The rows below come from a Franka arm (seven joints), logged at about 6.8 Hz.
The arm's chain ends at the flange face. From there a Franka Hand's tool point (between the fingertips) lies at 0.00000 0.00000 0.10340 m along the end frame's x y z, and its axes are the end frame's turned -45 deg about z.
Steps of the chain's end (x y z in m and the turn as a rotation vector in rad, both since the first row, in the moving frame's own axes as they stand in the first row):
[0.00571, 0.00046, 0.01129, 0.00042, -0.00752, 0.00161]
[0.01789, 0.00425, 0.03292, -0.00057, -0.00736, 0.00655]
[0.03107, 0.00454, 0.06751, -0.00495, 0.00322, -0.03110]
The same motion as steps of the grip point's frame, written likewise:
[0.00319, 0.00378, 0.01129, 0.00561, -0.00502, 0.00161]
[0.00907, 0.01516, 0.03292, 0.00480, -0.00561, 0.00655]
[0.01864, 0.02578, 0.06751, -0.00578, -0.00122, -0.03110]

